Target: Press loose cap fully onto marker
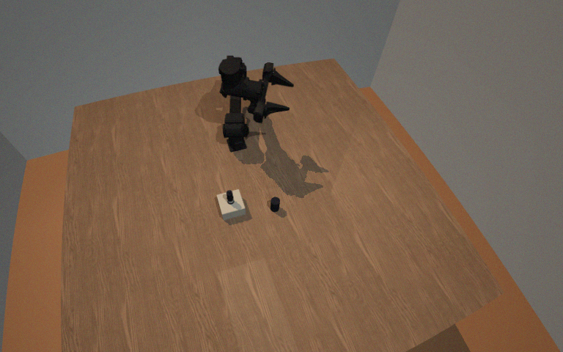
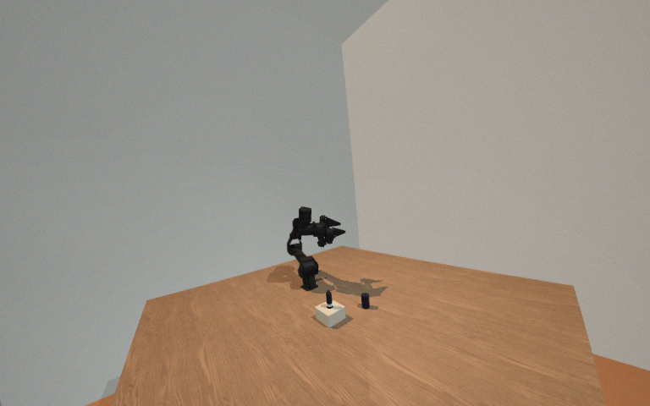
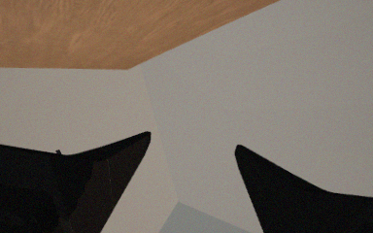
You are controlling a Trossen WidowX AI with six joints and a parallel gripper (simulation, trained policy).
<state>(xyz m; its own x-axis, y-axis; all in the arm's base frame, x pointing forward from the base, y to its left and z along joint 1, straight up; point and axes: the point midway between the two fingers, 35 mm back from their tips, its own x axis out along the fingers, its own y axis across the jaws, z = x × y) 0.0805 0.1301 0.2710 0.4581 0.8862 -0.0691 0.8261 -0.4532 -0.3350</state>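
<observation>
Now: the black cap 21 cm ahead of my gripper tip, 11 cm to the right of it and 24 cm below it. Also, from my gripper tip: white holder block: 16 cm ahead, 25 cm to the right, 25 cm below.
</observation>
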